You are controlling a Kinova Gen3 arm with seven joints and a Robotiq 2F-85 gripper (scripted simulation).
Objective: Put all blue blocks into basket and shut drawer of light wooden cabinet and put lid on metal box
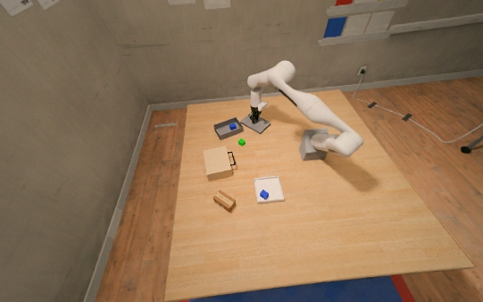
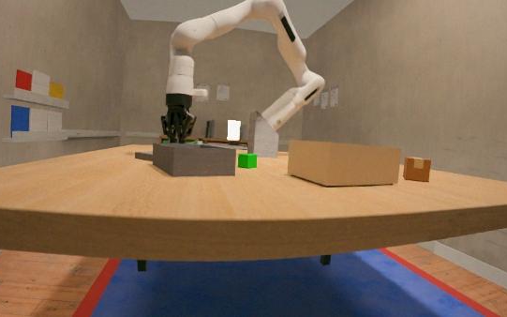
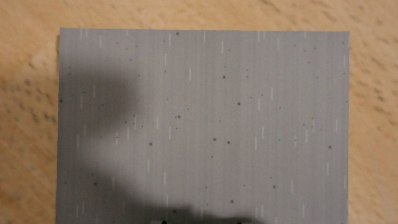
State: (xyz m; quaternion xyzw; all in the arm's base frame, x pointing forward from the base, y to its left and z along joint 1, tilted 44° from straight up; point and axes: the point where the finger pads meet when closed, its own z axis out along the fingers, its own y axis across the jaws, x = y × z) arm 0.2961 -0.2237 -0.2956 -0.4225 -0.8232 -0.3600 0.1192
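The grey lid lies 3 cm below my hand. Also, from my hand: metal box 21 cm ahead, 3 cm to the left, 2 cm below; green block 17 cm to the left, 14 cm ahead, 2 cm below; drawer 32 cm to the left, 30 cm ahead, 1 cm below.
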